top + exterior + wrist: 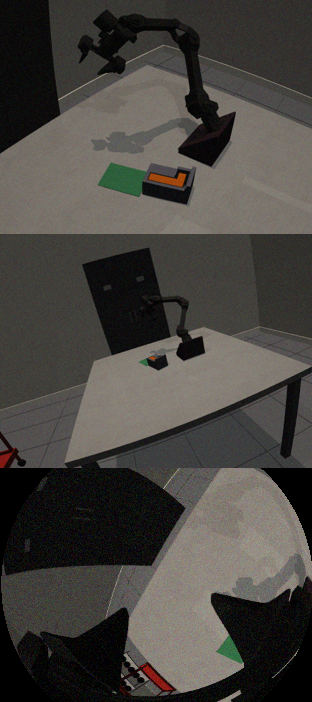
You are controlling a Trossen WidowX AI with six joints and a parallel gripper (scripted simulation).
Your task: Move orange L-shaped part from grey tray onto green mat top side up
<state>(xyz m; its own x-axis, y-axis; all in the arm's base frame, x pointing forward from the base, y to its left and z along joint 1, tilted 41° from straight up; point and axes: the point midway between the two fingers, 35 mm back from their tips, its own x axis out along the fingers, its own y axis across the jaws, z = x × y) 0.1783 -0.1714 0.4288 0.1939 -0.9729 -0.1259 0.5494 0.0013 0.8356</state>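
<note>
Right now my gripper tip is 80 mm short of the orange L-shaped part, 410 mm to the right of it and 250 mm above it. From my gripper tip the other things lie so: green mat 130 mm ahead, 250 mm to the left, 310 mm below.
</note>
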